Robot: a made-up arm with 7 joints. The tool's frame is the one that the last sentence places.
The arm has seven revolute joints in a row. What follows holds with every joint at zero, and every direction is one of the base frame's.
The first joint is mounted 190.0 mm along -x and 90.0 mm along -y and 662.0 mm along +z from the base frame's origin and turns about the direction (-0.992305, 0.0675, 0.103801), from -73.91 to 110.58 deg.
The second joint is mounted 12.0 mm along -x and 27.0 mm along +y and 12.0 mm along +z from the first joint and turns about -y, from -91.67 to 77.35 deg.
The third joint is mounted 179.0 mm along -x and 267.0 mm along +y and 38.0 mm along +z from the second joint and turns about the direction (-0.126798, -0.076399, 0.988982), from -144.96 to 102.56 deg.
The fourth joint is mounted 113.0 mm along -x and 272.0 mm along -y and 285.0 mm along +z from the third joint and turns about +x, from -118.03 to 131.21 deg.
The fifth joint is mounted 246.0 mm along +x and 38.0 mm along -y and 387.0 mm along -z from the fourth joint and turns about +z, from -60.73 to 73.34 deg.
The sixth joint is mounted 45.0 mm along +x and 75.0 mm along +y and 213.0 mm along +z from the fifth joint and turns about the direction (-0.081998, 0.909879, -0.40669), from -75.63 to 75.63 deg.
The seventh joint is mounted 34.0 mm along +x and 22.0 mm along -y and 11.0 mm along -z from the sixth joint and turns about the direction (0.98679, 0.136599, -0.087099), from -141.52 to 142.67 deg.
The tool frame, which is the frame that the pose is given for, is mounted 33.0 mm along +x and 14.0 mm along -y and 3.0 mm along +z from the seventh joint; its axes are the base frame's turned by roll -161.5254, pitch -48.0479 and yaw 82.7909 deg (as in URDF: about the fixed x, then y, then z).
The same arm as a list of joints. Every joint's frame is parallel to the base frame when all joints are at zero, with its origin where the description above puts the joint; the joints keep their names.
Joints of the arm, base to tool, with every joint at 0 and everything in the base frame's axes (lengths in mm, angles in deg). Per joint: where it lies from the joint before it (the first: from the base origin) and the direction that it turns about. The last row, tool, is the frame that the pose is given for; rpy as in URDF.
joint 1: offset -190.0 -90.0 662.0 axis -0.992305 0.0675 0.103801
joint 2: offset -12.0 27.0 12.0 axis 0 -1 0
joint 3: offset -179.0 267.0 38.0 axis -0.126798 -0.076399 0.988982
joint 4: offset -113.0 -272.0 285.0 axis 1 0 0
joint 5: offset 246.0 -38.0 -387.0 axis 0 0 1
joint 6: offset 45.0 75.0 213.0 axis -0.081998 0.909879 -0.40669
joint 7: offset 34.0 -22.0 -11.0 axis 0.98679 0.136599 -0.087099
tool: offset 33.0 -14.0 3.0 rpy -161.53 -48.05 82.79
Joint limits (deg, base to tool): -73.91..110.58 -91.67..77.35 -144.96..102.56 -118.03..131.21 -60.73..73.34 -75.63..75.63 -141.52..142.67

